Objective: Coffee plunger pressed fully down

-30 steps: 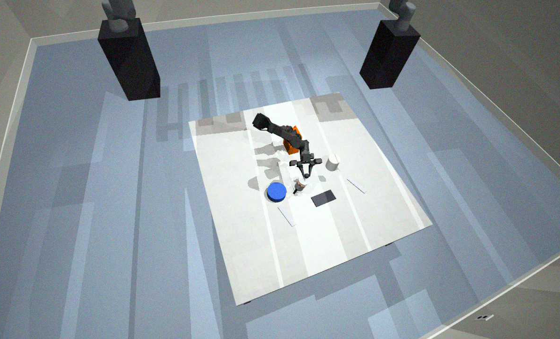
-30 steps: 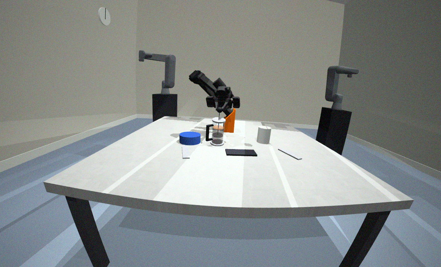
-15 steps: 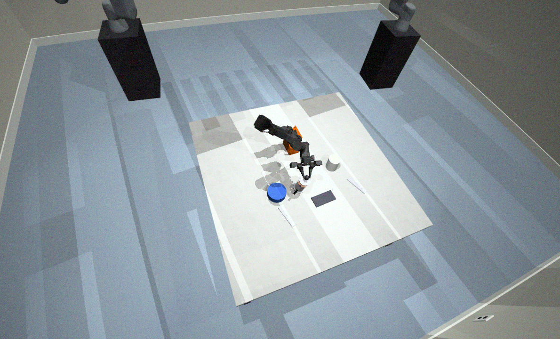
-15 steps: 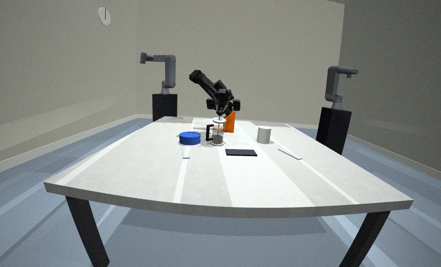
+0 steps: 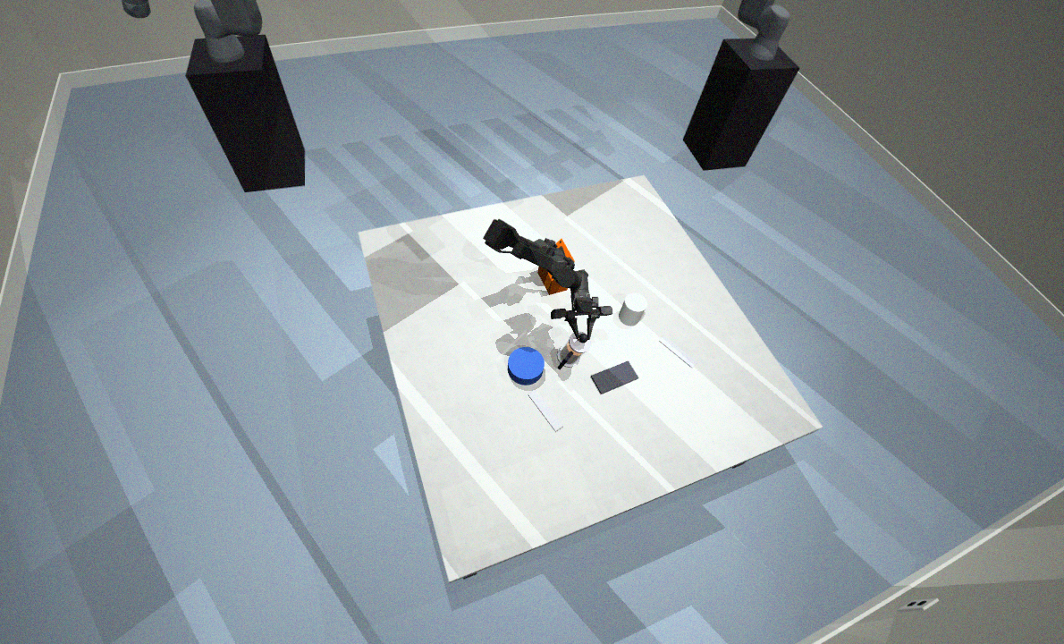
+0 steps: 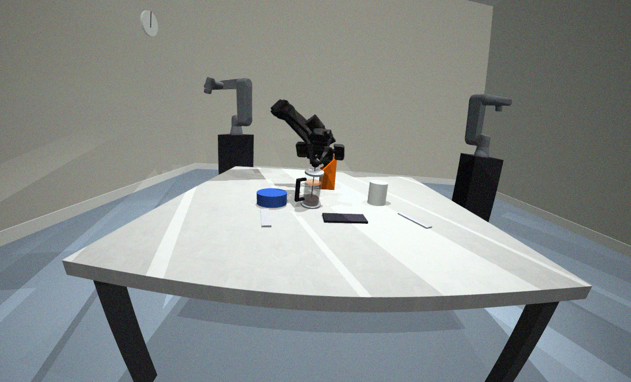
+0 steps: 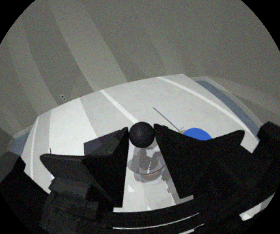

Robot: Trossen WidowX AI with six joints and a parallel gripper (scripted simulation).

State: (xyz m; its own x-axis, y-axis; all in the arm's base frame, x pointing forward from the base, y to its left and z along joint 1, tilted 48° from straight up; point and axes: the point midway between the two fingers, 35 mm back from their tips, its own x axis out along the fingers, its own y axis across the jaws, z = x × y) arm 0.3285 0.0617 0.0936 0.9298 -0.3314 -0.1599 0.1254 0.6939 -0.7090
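The glass coffee press is 90 mm below my gripper tip, 20 mm to the right of it and 10 mm behind it. The rest, counted from my gripper tip: dark flat slab (170 mm below, 120 mm to the left, 70 mm ahead).
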